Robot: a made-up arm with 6 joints.
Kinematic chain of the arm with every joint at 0, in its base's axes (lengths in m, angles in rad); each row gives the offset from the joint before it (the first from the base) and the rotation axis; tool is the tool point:
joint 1: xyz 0 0 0.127 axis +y
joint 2: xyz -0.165 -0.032 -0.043 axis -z
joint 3: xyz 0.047 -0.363 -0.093 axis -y
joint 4: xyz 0.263 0 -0.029 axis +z
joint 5: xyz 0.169 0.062 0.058 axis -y
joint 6: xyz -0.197 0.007 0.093 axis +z
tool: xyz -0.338 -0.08 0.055
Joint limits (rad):
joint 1: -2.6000..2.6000
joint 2: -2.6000..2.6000
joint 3: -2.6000..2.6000
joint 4: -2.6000..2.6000
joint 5: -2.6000..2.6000
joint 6: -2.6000..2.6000
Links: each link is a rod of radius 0.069 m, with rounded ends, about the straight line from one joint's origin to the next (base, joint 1, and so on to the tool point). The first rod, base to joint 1, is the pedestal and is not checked.
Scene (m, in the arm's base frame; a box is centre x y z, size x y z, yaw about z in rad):
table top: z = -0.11
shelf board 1: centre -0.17 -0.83 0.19 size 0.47 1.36 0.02 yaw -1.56
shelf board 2: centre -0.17 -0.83 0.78 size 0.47 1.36 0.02 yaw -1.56
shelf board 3: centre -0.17 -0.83 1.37 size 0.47 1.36 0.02 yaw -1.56
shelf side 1: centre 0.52 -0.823 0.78 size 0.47 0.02 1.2 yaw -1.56
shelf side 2: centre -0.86 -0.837 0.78 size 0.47 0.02 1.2 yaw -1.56
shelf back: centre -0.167 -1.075 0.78 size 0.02 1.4 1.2 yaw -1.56
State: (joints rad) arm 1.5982 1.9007 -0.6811 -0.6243 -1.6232 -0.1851
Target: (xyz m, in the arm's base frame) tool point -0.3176 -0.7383 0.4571
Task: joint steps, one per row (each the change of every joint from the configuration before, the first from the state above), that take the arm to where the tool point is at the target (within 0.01 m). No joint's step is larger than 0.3 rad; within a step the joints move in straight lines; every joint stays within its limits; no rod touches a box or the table.
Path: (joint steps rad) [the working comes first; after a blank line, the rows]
Joints at the target: 1.2203 1.5983 -1.0741 -0.4987 -1.0343 -0.4957
Straight joint move there: touches shelf board 2.

1: -0.0802 0.1185 0.0183 -0.0071 0.1609 0.0408
2: -0.0803 0.1186 0.0183 -0.0071 0.1609 0.0408
3: -0.1324 -0.0344 -0.1345 0.0575 0.2318 -0.0731
4: -0.1325 -0.0345 -0.1344 0.0575 0.2317 -0.0730
5: -0.1325 -0.0344 -0.1345 0.0574 0.2318 -0.0731
6: -0.1325 -0.0344 -0.1345 0.0575 0.2317 -0.0730
7: 0.1042 -0.1339 0.0361 -0.0300 -0.2200 -0.0334
8: 0.1042 -0.1339 0.0361 -0.0301 -0.2199 -0.0333
9: 0.1041 -0.1340 0.0361 -0.0300 -0.2200 -0.0333

